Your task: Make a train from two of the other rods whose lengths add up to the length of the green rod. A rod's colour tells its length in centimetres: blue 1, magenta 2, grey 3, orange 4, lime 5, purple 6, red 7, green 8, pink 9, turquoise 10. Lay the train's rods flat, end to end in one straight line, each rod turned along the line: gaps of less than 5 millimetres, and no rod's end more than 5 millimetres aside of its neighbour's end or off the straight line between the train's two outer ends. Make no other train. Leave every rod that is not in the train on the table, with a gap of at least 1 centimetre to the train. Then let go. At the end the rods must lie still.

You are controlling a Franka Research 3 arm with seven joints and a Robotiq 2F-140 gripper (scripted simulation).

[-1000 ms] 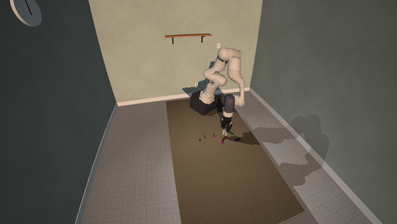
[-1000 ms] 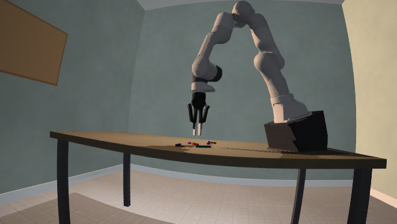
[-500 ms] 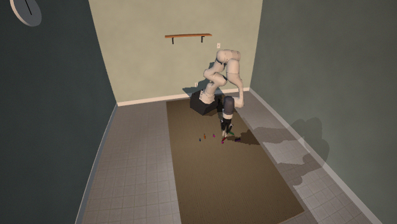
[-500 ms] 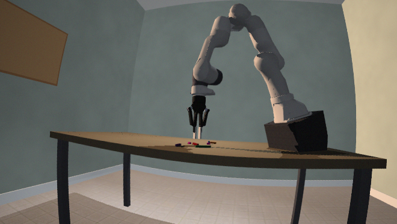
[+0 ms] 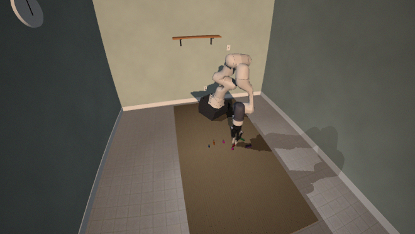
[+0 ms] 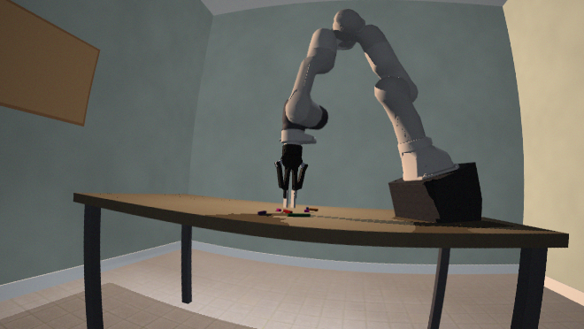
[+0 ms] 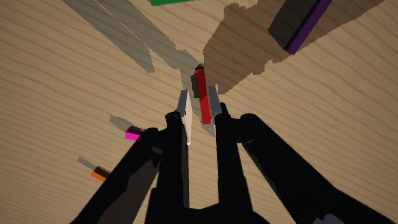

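My gripper is now 1 cm short of the red rod and 5 cm above it. From my hand the other things lie so: orange rod 3 cm behind, 20 cm to the right, 5 cm below; then purple rod 4 cm ahead, 13 cm to the left, 5 cm below; then green rod 7 cm behind, 8 cm to the left, 5 cm below.
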